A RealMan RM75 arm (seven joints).
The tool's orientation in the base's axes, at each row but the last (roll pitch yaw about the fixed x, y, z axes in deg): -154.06 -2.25 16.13; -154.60 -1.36 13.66; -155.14 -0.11 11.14; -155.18 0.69 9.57; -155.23 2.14 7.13; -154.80 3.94 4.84; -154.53 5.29 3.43; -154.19 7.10 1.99
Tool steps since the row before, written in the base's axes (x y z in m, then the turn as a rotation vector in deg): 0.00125 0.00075 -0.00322 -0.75 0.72 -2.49; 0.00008 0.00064 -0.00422 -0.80 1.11 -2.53; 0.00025 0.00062 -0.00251 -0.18 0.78 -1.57; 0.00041 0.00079 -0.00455 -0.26 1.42 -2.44; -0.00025 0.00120 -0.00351 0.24 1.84 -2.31; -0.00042 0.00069 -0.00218 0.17 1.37 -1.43; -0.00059 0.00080 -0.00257 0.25 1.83 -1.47; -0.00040 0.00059 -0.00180 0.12 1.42 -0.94
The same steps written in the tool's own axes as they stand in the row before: 0.00128 0.00110 0.00311 -0.62 0.27 2.61; 0.00013 0.00127 0.00407 -0.58 -0.07 2.82; 0.00036 0.00055 0.00251 -0.03 -0.07 1.76; 0.00059 0.00126 0.00442 0.01 -0.29 2.82; 0.00003 0.00036 0.00370 0.55 -0.67 2.83; -0.00021 0.00028 0.00230 0.38 -0.62 1.85; -0.00030 0.00037 0.00271 0.49 -1.02 2.07; -0.00015 0.00025 0.00191 0.28 -0.88 1.44
